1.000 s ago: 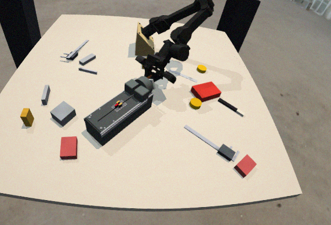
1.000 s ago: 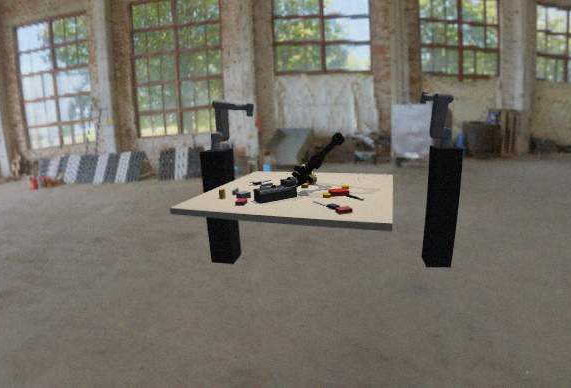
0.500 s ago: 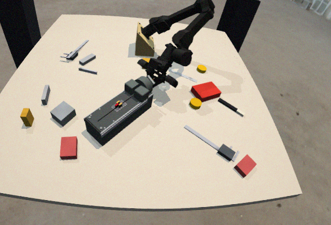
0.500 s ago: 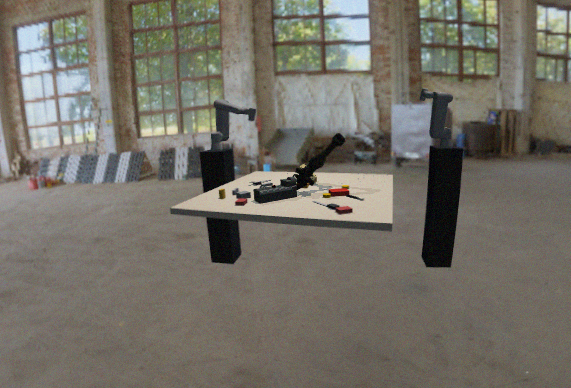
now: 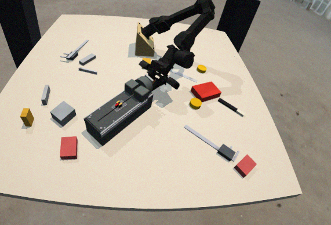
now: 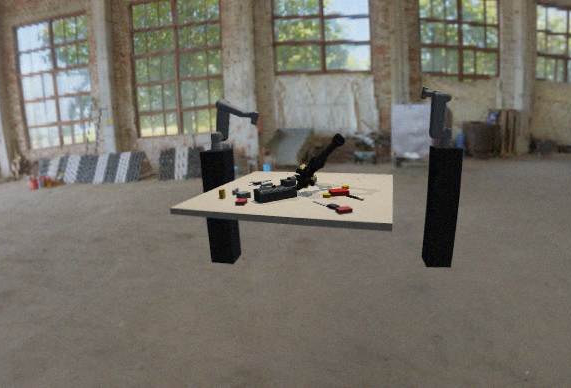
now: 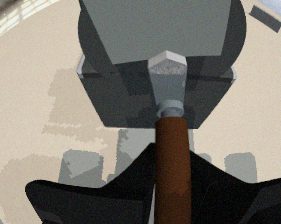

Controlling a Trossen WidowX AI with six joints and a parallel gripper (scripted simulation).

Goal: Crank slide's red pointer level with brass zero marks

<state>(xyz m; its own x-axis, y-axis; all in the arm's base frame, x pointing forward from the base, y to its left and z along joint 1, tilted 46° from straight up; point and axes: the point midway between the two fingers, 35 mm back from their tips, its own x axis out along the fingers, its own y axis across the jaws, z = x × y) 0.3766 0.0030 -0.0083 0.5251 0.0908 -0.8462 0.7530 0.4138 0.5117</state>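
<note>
My gripper tip is now 30 mm below the brown handle, 10 mm to the right of it and 10 mm past it. From my gripper tip the other things lie so: crank (40 mm above); grey bar (200 mm to the left, 150 mm behind, 30 mm below); red pointer (130 mm to the right, 120 mm ahead, 50 mm above).
</note>
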